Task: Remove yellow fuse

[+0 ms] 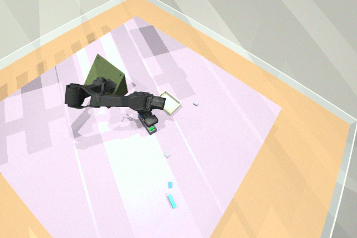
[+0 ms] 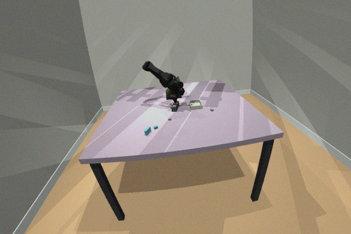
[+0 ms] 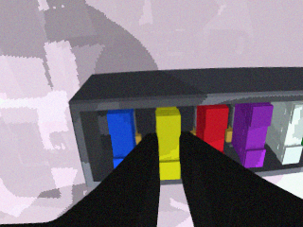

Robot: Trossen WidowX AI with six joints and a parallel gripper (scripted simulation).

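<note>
Right now my gripper tip is 20 mm past the blue fuse, 10 mm to the right of it and 10 mm above it. Also, from my gripper tip: red fuse (20 mm ahead, 10 mm to the right, 10 mm below); then yellow fuse (10 mm below); then purple fuse (40 mm ahead, 10 mm to the right, 10 mm below).
</note>
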